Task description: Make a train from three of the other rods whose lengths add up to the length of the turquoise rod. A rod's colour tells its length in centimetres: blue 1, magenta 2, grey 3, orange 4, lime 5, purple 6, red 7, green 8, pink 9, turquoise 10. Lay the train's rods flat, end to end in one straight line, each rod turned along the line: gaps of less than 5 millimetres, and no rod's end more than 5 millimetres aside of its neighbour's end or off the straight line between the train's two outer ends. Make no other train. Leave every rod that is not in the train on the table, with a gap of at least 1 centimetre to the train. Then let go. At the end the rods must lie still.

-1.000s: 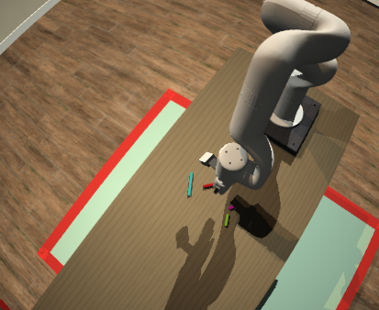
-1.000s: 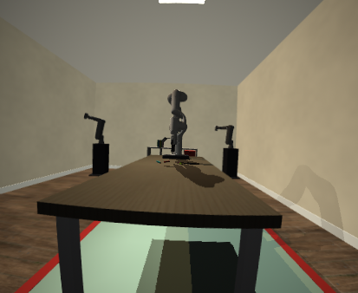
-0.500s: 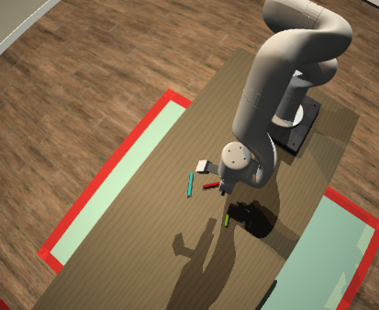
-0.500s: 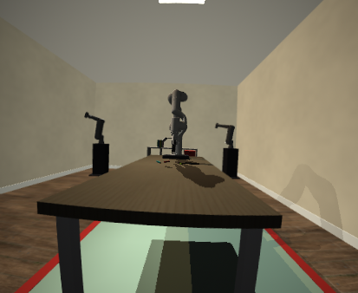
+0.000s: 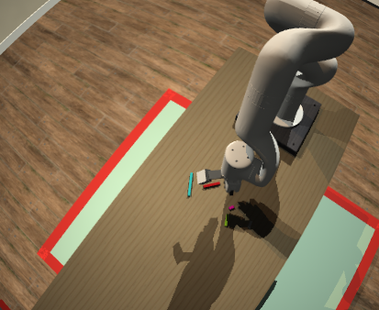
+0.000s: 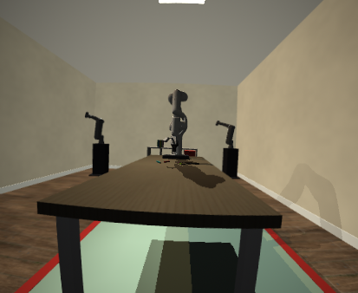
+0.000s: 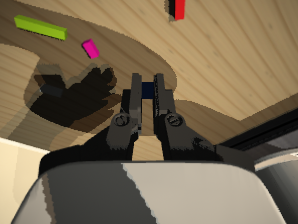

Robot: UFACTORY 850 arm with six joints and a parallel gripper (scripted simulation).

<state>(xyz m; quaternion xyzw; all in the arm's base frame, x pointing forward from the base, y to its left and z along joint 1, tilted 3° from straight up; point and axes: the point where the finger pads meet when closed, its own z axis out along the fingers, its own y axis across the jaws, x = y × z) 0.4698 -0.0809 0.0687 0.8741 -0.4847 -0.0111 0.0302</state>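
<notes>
My gripper is now 50 mm short of the magenta rod, 50 mm to the right of it and 120 mm above it. From my hand the other things lie so: blue rod: 20 mm below; then red rod: 70 mm to the right, 120 mm below; then lime rod: 110 mm ahead, 60 mm to the left, 120 mm below.
</notes>
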